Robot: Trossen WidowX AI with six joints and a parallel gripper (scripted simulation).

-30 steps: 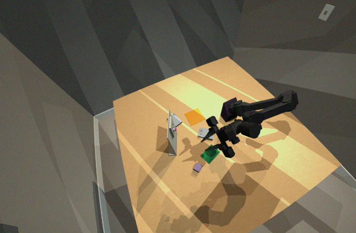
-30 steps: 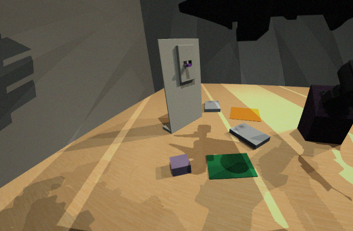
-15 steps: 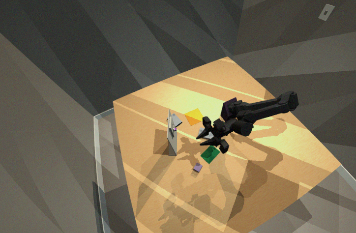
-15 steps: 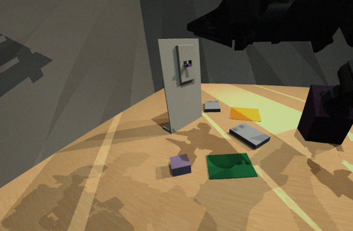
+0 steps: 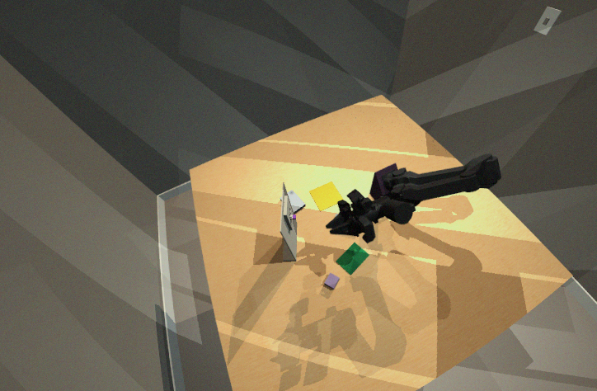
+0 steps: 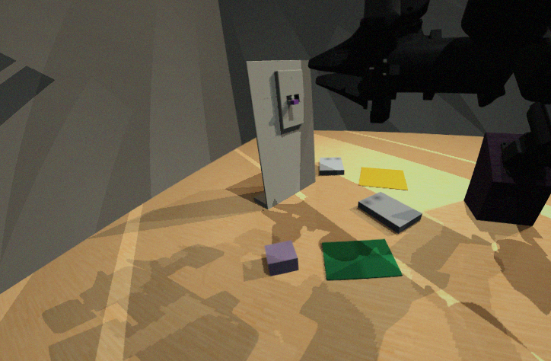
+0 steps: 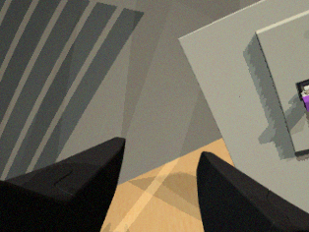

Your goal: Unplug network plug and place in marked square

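My gripper tip is now 80 mm short of the network plug, 120 mm to the left of it and 40 mm above it. The rest, counted from my gripper tip: green square (80 mm behind, 50 mm to the left, 270 mm below); then purple cube (40 mm ahead, 90 mm to the left, 250 mm below); then grey upright panel (90 mm ahead, 130 mm to the right, 130 mm below).
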